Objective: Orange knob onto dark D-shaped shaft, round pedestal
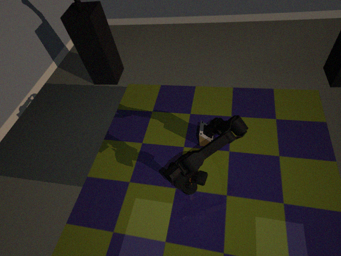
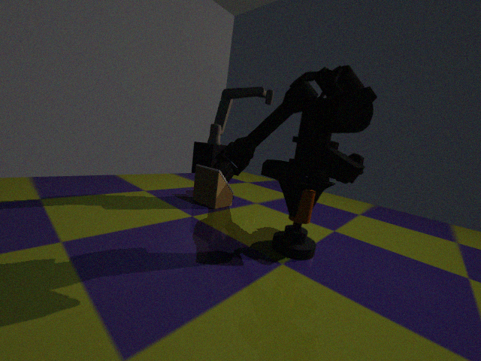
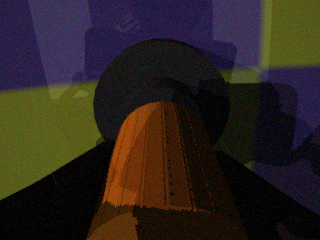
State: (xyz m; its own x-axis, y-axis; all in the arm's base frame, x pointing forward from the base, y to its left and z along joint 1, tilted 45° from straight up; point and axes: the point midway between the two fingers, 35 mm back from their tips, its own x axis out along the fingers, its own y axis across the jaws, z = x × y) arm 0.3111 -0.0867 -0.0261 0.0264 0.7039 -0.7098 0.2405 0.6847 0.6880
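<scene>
The orange knob lies 2 cm above my gripper tip. From my gripper tip the other things lie so: dark pedestal (4 cm below).
</scene>
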